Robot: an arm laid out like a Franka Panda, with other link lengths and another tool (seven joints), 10 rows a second.
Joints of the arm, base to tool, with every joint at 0 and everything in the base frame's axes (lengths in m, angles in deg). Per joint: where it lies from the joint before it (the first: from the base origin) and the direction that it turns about. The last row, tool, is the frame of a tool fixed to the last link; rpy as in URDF.
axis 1: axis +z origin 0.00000 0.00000 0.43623
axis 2: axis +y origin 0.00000 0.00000 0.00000
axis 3: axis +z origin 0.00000 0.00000 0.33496
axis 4: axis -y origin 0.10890 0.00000 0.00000
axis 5: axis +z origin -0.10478 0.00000 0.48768
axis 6: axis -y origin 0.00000 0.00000 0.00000
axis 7: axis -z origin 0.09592 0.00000 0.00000
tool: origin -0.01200 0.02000 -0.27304 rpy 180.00 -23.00 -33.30
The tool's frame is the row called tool.
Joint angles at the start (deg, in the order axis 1, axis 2, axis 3, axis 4, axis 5, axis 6, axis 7): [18.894, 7.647, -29.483, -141.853, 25.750, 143.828, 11.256]
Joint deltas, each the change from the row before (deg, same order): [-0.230, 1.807, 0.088, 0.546, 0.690, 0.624, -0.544]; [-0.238, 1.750, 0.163, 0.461, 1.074, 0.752, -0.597]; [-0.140, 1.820, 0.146, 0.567, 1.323, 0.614, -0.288]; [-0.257, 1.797, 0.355, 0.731, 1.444, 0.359, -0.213]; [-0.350, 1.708, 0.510, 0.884, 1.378, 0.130, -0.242]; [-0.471, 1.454, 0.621, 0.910, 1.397, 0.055, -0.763]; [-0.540, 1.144, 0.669, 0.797, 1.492, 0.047, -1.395]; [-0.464, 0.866, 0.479, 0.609, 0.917, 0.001, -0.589]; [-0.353, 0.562, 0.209, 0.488, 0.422, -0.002, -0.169]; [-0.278, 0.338, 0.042, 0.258, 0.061, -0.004, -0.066]
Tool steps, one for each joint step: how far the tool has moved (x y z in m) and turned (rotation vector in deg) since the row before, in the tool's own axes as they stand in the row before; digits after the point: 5 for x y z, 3 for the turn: [0.00353, 0.00268, 0.01231, -0.627, 0.551, 0.103]; [0.00258, 0.00234, 0.01214, -0.514, 0.445, 0.368]; [0.00163, 0.00159, 0.01201, -0.664, 0.315, 0.752]; [0.00024, 0.00020, 0.01097, -0.661, 0.105, 0.798]; [-0.00074, -0.00127, 0.00955, -0.558, -0.040, 0.628]; [-0.00102, -0.00262, 0.00741, -0.135, -0.176, 0.221]; [-0.00139, -0.00305, 0.00544, 0.303, -0.325, -0.186]; [-0.00024, -0.00185, 0.00447, 0.006, -0.194, 0.166]; [0.00195, -0.00163, 0.00273, -0.032, -0.006, 0.292]; [0.00270, 0.00011, 0.00217, -0.109, 0.081, 0.166]
